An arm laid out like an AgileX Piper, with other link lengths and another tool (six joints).
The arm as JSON. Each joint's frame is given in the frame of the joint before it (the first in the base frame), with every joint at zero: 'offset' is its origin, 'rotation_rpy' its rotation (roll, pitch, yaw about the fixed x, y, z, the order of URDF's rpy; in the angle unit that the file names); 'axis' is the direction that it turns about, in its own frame. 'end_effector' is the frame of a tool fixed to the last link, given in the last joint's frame.
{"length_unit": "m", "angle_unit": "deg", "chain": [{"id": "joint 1", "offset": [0.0, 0.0, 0.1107], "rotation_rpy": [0.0, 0.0, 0.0], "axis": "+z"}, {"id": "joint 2", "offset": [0.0, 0.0, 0.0], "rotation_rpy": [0.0, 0.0, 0.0], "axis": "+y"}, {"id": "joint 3", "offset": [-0.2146, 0.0, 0.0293], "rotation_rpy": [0.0, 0.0, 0.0], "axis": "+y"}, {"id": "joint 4", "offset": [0.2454, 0.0, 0.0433], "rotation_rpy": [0.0, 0.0, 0.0], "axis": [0.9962, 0.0, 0.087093]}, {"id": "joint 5", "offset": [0.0, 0.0, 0.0], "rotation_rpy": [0.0, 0.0, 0.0], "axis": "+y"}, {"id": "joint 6", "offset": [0.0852, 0.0, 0.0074], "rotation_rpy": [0.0, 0.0, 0.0], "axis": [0.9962, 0.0, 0.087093]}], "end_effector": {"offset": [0.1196, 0.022, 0.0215], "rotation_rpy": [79.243, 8.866, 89.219]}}
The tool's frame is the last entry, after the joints.
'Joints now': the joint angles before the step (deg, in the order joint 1, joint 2, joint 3, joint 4, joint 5, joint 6). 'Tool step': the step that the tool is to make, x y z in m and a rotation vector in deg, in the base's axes. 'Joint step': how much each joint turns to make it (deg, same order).
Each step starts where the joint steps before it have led.
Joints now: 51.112 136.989 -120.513 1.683 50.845 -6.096
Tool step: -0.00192 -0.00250 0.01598 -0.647 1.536 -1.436
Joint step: 0.001 -0.276 -3.728 -0.052 5.432 1.796
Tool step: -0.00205 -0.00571 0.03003 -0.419 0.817 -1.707
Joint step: -0.030 -1.612 -4.459 -0.554 6.870 2.091
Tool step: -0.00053 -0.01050 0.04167 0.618 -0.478 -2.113
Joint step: -0.358 -3.404 -3.617 -0.850 6.220 1.994
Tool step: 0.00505 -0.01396 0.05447 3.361 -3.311 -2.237
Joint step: -1.061 -5.895 -1.114 -0.959 2.312 1.155
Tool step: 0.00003 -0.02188 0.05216 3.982 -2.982 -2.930
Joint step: -1.411 -8.154 2.817 -0.557 0.403 1.636
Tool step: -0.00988 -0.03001 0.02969 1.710 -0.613 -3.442
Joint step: -1.156 -9.626 7.844 -0.845 0.176 2.505
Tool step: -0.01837 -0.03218 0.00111 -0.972 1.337 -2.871
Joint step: -0.517 -10.179 12.373 -1.222 -0.458 2.475
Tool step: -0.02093 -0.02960 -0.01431 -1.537 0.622 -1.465
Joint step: -0.024 -10.316 14.685 -1.473 -2.730 1.515
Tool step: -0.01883 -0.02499 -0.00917 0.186 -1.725 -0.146
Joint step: 0.002 -10.205 13.146 -1.269 -4.251 0.351
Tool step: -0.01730 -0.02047 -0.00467 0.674 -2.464 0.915
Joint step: 0.000 -9.100 10.090 -0.767 -3.280 -0.852
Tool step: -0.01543 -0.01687 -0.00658 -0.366 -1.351 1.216
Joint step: -0.001 -6.877 6.977 -0.307 -0.928 -1.479
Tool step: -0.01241 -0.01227 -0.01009 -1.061 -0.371 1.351
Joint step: 0.000 -4.756 5.173 0.064 -0.088 -1.712
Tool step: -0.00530 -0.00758 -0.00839 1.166 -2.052 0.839
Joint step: -0.688 -4.914 6.145 0.260 -3.662 -1.370
